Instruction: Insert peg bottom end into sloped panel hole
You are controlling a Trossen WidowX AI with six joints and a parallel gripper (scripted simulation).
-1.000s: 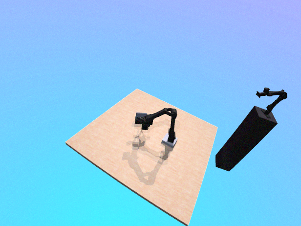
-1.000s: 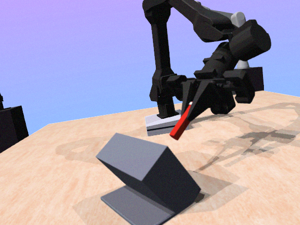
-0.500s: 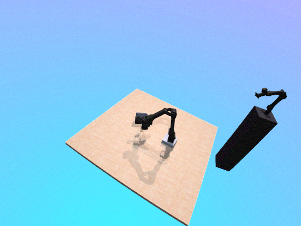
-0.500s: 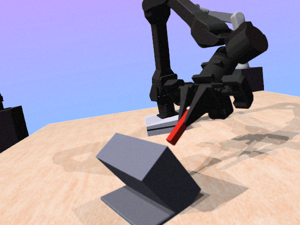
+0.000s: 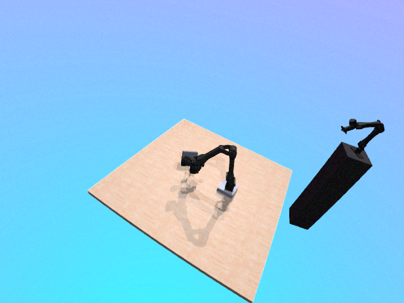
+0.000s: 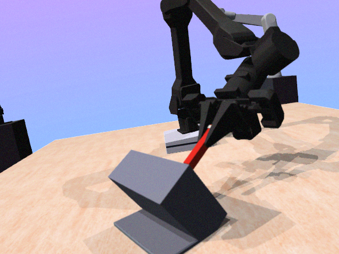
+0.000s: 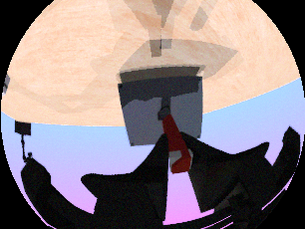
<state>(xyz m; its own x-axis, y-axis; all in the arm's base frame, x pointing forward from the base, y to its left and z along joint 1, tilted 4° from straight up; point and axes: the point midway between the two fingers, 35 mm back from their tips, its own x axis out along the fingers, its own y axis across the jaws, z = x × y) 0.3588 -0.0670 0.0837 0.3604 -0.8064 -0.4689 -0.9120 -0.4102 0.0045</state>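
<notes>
The grey sloped panel is 8 cm to the right of my gripper tip, 5 cm below it and 3 cm ahead of it. From my gripper tip the other things lie so: red peg: 1 cm to the left, 1 cm behind, 1 cm above.
</notes>
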